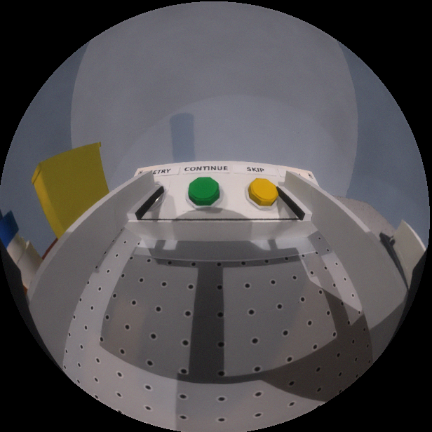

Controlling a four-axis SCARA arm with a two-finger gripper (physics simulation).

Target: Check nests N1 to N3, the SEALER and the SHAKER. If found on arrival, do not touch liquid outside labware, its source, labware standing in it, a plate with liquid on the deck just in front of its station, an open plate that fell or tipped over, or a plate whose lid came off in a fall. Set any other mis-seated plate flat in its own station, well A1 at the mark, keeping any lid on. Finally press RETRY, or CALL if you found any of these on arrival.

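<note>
My gripper (219, 177) is open, its two pale fingers with black pads apart and nothing between them. It stands over the button panel (227, 214). The green CONTINUE button (204, 190) and the yellow SKIP button (263, 191) show between the fingertips. The RETRY label (162, 171) is partly covered by the left finger, and its button is mostly hidden behind that fingertip. The right finger covers the panel's right end, where a further label is hidden; the CALL button does not show. Nests N1 to N3, the SEALER and the SHAKER cannot be made out, nor can any plate.
The perforated deck (237, 327) lies in front of the panel, with dark shadows across it. A yellow upright block (72, 190) stands at the left, with a blue and white object (9, 229) at the far left edge. A pale panel with a dark part (411, 245) is at the right edge.
</note>
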